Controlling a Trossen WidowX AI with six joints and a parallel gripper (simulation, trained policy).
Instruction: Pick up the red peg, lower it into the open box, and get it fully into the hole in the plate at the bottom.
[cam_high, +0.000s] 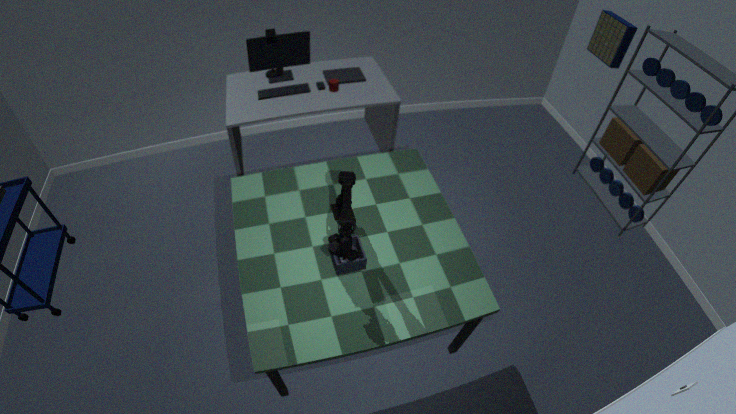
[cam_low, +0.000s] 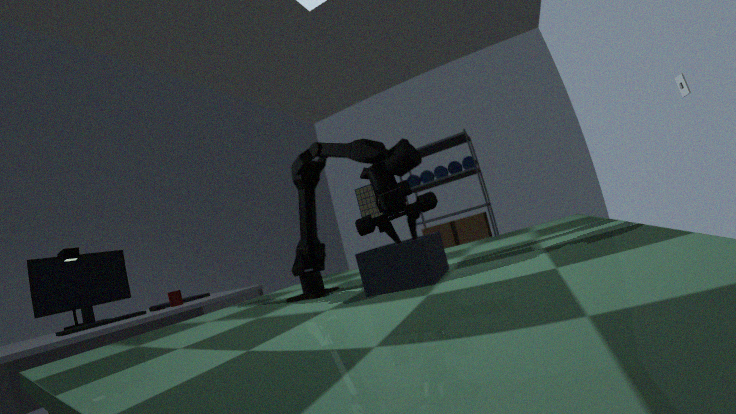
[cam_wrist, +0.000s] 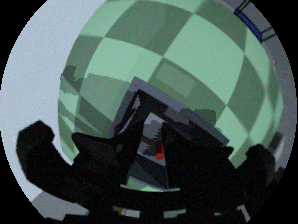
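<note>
The red peg lies 40 mm behind my gripper tip, 30 mm to the left of it and 30 mm below it. The rest, counted from my gripper tip: dark grey box (40 mm behind, 30 mm to the left, 50 mm below).
</note>
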